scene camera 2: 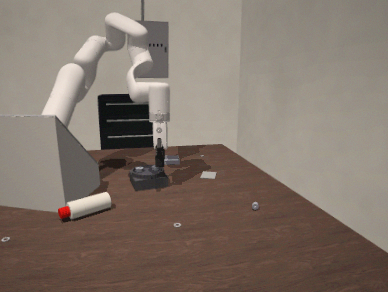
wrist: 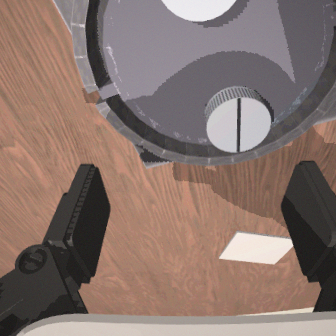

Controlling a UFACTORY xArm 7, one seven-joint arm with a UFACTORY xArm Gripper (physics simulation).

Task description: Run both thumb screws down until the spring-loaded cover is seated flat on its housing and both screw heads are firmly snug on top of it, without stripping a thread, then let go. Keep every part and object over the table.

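Frame: origin at the arm's base, x back, y right, z up, level; millimetres.
Seen in the pictures: gripper, between the fingertips: (scene camera 2: 160,163) (wrist: 195,184); arm's base, origin of its link: (scene camera 2: 47,139).
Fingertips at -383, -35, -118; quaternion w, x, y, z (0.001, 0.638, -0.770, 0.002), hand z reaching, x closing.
Observation:
Pixels of each thing's top centre, then the offset from my fingertips to it, as dx, dy, dz. "pt": a spot on its surface instead.
- dark round cover, centre of its top: (wrist: 218,52) (scene camera 2: 147,169) +46, -20, -30
- white bottle with a red cap, centre of its top: (scene camera 2: 84,198) +259, +191, -35
- flat white square, a spot on its surface: (wrist: 257,247) (scene camera 2: 207,174) pt -206, -47, -82
- small translucent box, centre of its top: (scene camera 2: 169,157) -89, -280, -65
- ring, centre of its top: (scene camera 2: 177,224) +4, +316, -83
- small round grey part, centre of its top: (scene camera 2: 255,203) -251, +287, -65
The dark round cover (scene camera 2: 146,173) (wrist: 150,55) lies within the rim of its housing (scene camera 2: 150,183) (wrist: 79,55). One thumb screw (scene camera 2: 156,169) (wrist: 225,126) has a knurled side and a slotted pale head, and stands near the cover's edge. The other thumb screw (scene camera 2: 139,169) (wrist: 200,7) is cut off by the top of the wrist view. My gripper (scene camera 2: 159,163) (wrist: 195,184) is open and empty, pointing down. In the wrist view its fingertips appear below the nearer screw, one to each side. Whether the cover is flat on the housing cannot be told.
A white bottle with a red cap (scene camera 2: 91,205) lies beside a large grey box (scene camera 2: 30,160). A flat white square (scene camera 2: 208,175) (wrist: 257,247) and a small translucent box (scene camera 2: 172,160) lie near the housing. A ring (scene camera 2: 177,225) and a small round grey part (scene camera 2: 255,205) lie nearer the camera.

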